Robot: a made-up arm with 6 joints. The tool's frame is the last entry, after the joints. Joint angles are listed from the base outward. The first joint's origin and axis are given. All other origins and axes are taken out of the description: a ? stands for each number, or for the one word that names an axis. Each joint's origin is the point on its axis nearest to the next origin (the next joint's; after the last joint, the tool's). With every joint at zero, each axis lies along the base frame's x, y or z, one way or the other. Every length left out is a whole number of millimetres.
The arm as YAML. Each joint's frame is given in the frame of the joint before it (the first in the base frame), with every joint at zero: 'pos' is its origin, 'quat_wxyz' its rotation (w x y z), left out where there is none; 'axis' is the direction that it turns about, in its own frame. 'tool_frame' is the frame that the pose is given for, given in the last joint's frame.
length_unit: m
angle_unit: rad
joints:
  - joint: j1
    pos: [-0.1, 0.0, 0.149]
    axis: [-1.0, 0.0, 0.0]
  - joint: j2
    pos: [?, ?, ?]
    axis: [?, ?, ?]
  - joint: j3
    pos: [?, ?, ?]
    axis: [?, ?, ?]
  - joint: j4
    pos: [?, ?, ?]
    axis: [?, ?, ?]
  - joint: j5
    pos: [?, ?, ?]
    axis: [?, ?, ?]
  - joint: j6
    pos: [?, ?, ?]
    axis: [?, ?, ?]
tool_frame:
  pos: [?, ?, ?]
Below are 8 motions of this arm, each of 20 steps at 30 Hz.
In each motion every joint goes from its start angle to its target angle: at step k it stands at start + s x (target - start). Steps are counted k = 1, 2, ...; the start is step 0. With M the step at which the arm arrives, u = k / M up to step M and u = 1 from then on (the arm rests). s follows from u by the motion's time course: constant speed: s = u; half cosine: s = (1 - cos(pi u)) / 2; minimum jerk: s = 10 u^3 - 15 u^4 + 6 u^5.
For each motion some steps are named. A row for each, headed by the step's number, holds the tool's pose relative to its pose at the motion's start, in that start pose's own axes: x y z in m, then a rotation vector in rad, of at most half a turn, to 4 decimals.
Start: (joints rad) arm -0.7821 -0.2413 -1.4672 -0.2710 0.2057 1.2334
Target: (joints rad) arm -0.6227 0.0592 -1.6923 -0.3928 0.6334 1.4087
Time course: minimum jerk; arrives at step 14
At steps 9, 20:
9: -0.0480 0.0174 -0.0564 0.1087 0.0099 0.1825
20: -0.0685 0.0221 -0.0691 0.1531 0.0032 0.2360

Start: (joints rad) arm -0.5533 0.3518 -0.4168 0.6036 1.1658 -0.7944
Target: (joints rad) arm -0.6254 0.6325 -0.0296 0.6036 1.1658 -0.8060
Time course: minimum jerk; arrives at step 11
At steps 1, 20:
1: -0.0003 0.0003 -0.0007 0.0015 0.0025 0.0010
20: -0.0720 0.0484 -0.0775 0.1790 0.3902 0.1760

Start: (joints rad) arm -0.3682 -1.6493 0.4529 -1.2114 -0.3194 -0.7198
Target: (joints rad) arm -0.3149 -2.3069 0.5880 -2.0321 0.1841 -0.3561
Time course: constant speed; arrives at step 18
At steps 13, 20:
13: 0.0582 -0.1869 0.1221 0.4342 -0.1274 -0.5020
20: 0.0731 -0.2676 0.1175 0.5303 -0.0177 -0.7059

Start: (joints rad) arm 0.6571 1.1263 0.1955 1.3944 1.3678 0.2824
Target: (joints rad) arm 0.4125 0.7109 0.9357 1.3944 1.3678 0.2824
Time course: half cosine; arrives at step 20
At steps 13, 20:
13: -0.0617 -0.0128 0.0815 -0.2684 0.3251 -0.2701
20: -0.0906 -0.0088 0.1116 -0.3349 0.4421 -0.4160

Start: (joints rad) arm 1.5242 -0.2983 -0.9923 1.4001 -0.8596 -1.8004
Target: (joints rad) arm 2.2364 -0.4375 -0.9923 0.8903 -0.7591 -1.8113
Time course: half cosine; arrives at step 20
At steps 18, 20:
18: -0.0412 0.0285 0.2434 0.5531 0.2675 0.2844
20: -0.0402 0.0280 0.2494 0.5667 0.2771 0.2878

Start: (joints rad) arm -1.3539 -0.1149 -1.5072 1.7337 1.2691 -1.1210
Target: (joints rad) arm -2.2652 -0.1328 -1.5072 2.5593 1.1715 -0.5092
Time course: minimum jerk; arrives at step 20
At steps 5, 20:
5: -0.0049 -0.0462 0.0404 -0.0709 -0.1297 -0.0560
20: -0.2699 -0.1540 0.3974 -0.9993 -1.0140 -0.0620

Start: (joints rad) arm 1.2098 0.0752 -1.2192 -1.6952 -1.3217 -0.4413
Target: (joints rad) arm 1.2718 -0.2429 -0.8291 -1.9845 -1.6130 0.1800
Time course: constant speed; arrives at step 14
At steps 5, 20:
5: -0.0324 0.0149 0.1179 0.1234 -0.4806 0.1031
20: -0.2310 -0.0349 0.2712 0.4652 -1.3047 0.2731

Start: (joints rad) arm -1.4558 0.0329 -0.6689 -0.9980 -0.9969 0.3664
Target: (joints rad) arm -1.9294 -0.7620 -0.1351 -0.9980 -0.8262 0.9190
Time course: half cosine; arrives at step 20
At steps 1, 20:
1: -0.0003 -0.0001 0.0041 0.0036 -0.0081 0.0001
20: -0.2690 -0.2913 0.4781 0.5012 -1.2948 -0.4995

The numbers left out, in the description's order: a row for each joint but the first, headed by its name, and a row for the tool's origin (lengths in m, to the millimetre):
j2: xyz 0.0 0.221 -0.035, axis 0.0 1.0 0.0
j3: xyz -0.025 0.0 0.303, axis 0.0 0.0 -1.0
j4: xyz 0.073 -0.077 0.0, axis 0.0 0.0 1.0
j5: xyz -0.175 -0.033 0.0, axis -1.0 0.0 0.0
j6: xyz 0.0 0.148 0.003, axis 0.0 -1.0 0.0
tool: xyz 0.28 0.0 -0.068

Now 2 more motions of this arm.
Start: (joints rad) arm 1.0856 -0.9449 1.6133 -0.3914 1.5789 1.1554
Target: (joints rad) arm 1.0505 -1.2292 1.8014 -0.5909 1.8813 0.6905
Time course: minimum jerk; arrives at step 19
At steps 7, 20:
7: -0.0301 0.0152 -0.0630 0.0327 0.2310 0.0346
20: -0.1740 0.0771 -0.1768 0.1535 0.8437 0.2127

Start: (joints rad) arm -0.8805 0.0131 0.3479 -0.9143 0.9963 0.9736
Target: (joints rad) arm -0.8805 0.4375 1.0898 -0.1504 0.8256 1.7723
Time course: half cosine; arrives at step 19
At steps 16, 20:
16: -0.0040 0.0618 0.2039 0.0616 -0.6870 0.2424
20: -0.0087 0.0646 0.2176 0.0717 -0.7298 0.2568

